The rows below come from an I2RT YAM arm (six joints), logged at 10 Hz.
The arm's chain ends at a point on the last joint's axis. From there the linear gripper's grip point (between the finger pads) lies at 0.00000 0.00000 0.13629 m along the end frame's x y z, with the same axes.
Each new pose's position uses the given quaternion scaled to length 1; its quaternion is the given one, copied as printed.
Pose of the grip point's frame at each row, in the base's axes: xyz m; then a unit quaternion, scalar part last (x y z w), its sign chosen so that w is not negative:
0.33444, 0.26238, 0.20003, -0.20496, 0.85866, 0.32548, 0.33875
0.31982, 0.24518, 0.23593, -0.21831, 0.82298, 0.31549, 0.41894
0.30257, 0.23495, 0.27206, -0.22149, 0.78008, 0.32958, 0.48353
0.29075, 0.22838, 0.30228, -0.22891, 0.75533, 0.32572, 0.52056
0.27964, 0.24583, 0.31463, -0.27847, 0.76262, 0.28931, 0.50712
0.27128, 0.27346, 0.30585, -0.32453, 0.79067, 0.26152, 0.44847
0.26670, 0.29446, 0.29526, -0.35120, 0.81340, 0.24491, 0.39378
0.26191, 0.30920, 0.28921, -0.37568, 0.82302, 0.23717, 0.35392
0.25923, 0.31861, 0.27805, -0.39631, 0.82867, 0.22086, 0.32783
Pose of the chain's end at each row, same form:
0.27334, 0.16727, 0.27616, -0.20496, 0.85866, 0.32548, 0.33875
0.24461, 0.14948, 0.29725, -0.21831, 0.82298, 0.31549, 0.41894
0.21965, 0.13568, 0.31501, -0.22149, 0.78008, 0.32958, 0.48353
0.20390, 0.12884, 0.33579, -0.22891, 0.75533, 0.32572, 0.52056
0.19618, 0.14720, 0.35801, -0.27847, 0.76262, 0.28931, 0.50712
0.19776, 0.17742, 0.36867, -0.32453, 0.79067, 0.26152, 0.44847
0.20284, 0.20246, 0.37293, -0.35120, 0.81340, 0.24491, 0.39378
0.20680, 0.21975, 0.37602, -0.37568, 0.82302, 0.23717, 0.35392
0.20904, 0.23331, 0.37175, -0.39631, 0.82867, 0.22086, 0.32783

